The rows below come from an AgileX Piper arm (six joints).
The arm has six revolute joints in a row. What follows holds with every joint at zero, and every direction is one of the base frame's.
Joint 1 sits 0.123 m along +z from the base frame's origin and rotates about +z.
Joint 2 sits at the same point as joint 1 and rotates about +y.
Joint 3 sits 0.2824 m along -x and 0.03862 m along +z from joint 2 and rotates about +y.
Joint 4 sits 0.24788 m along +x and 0.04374 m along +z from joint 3 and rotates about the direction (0.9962, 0, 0.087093).
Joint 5 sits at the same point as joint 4 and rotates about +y.
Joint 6 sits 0.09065 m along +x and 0.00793 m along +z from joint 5 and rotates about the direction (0.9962, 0, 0.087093).
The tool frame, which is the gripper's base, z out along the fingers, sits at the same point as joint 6; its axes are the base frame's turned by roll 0, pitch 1.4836 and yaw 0 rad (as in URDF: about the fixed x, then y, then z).
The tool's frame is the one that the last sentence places.
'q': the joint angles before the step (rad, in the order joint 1, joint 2, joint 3, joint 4, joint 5, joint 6). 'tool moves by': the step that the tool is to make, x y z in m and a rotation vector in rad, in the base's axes. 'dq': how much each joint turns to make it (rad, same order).
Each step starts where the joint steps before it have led.
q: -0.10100, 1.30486, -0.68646, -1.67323, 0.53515, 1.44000
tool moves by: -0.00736, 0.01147, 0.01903, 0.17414, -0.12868, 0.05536
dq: 0.00003, -0.08608, -0.01205, 0.10050, -0.13438, 0.04358
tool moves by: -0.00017, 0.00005, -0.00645, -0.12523, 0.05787, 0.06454
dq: -0.00229, 0.00778, 0.02657, -0.12218, -0.00404, -0.02644
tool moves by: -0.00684, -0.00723, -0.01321, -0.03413, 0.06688, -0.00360
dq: -0.03604, 0.00248, 0.04088, -0.00956, -0.01126, -0.04620
